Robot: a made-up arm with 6 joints.
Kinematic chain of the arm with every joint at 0, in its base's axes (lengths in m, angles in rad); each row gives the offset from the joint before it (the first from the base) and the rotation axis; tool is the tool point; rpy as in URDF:
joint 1: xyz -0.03 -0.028 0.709 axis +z
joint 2: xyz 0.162 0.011 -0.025 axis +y
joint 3: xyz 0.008 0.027 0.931 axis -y
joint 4: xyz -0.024 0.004 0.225 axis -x
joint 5: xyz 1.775 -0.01 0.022 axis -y
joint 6: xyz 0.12 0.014 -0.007 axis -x
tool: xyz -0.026 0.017 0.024 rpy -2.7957 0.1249 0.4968
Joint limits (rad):
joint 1: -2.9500..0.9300
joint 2: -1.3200..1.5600
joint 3: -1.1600..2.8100
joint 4: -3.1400..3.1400
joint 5: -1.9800..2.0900
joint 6: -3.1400..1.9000
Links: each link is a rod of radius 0.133 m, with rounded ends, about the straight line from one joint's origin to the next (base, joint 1, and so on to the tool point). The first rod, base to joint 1, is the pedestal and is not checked.
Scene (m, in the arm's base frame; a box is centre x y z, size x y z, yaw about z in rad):
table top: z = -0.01
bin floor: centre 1.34 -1.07 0 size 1.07 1.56 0.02 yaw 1.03
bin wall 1: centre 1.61 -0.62 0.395 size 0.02 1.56 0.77 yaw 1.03
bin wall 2: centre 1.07 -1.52 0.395 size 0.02 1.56 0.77 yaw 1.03
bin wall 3: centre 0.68 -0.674 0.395 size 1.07 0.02 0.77 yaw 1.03
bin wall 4: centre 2 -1.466 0.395 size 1.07 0.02 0.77 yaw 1.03
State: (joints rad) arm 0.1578 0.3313 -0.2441 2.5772 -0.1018 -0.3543
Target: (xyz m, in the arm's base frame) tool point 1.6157 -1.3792 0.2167
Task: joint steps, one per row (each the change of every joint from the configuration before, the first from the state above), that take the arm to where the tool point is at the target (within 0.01 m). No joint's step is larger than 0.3 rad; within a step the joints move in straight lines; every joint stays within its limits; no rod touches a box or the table.
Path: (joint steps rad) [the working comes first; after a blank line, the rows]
Joints at the target: -0.7100 0.6360 -0.1786 2.5897 -0.1316 -0.3440
Straight joint move there: touches bin wall 1.

1: -0.2893 -0.0617 0.0321 0.0044 -0.0076 0.0038
2: -0.2893 -0.0618 0.0321 0.0044 -0.0076 0.0038
3: -0.2893 -0.0617 0.0321 0.0043 -0.0077 0.0038
4: 0.0000 0.2449 -0.0154 -0.0003 -0.0034 -0.0006
5: 0.0001 0.2450 -0.0154 -0.0003 -0.0035 -0.0005

